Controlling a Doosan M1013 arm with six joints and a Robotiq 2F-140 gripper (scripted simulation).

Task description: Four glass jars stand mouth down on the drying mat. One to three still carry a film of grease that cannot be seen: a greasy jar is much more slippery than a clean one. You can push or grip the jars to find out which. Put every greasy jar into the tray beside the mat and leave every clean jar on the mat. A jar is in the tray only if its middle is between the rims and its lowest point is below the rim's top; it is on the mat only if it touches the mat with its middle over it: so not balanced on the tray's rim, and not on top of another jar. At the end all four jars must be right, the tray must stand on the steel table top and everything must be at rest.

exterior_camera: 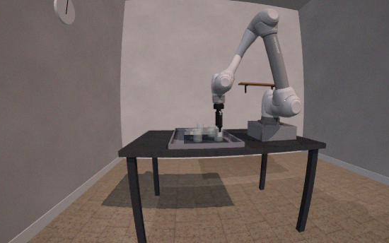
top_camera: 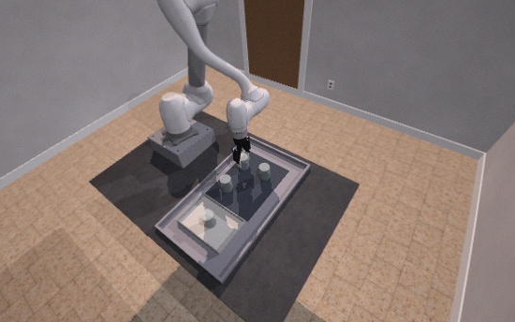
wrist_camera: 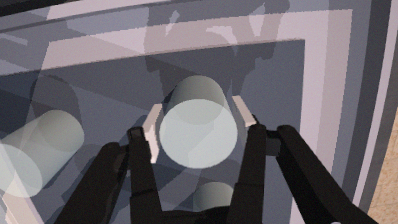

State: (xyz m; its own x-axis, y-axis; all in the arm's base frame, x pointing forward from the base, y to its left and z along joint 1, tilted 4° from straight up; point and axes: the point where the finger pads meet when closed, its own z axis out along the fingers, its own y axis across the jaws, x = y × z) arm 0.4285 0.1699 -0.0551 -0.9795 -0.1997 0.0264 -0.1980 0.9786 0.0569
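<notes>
My gripper is now 11 cm short of the dark drying mat, 6 cm to the left of it and 6 cm above it. The rest, counted from my hand: tray: 37 cm to the right, 17 cm ahead, 6 cm below.
</notes>
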